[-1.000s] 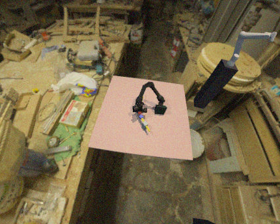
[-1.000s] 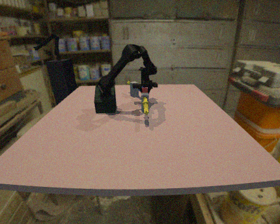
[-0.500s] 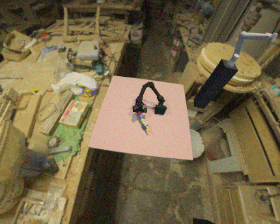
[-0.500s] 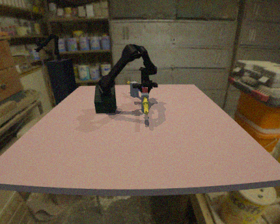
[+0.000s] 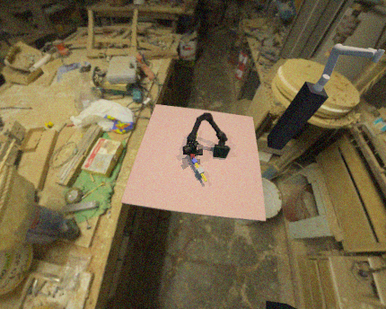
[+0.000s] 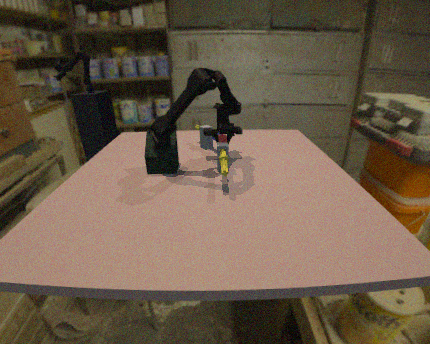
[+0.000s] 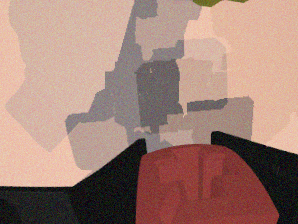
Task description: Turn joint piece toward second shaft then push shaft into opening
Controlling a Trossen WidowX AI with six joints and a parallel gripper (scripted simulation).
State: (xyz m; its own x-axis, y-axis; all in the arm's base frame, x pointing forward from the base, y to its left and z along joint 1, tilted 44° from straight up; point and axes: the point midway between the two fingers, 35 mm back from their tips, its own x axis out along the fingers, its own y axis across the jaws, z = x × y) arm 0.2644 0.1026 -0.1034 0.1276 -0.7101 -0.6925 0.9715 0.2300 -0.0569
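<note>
The red joint piece is 20 mm to the left of my gripper tip and 40 mm above it.
</note>
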